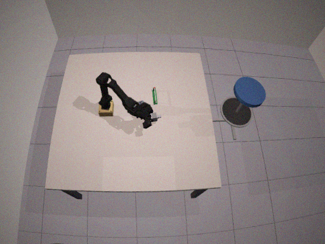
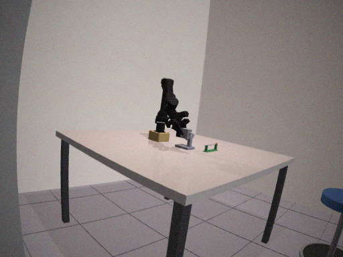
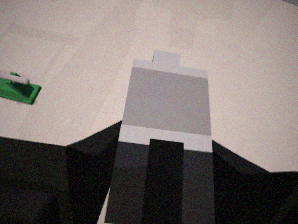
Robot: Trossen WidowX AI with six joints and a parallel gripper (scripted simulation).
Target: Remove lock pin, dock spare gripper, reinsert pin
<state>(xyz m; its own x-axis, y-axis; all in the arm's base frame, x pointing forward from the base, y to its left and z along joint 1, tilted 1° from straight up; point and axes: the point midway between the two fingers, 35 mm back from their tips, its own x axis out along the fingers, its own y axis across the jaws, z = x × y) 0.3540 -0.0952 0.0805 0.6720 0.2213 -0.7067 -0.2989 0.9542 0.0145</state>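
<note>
The socket lies 120 mm to the left of my gripper tip, 110 mm behind it and 60 mm below it. From my gripper tip the other things lie so: green cradle 260 mm to the left, 90 mm below, 10 mm behind; then spare gripper 10 mm above.
</note>
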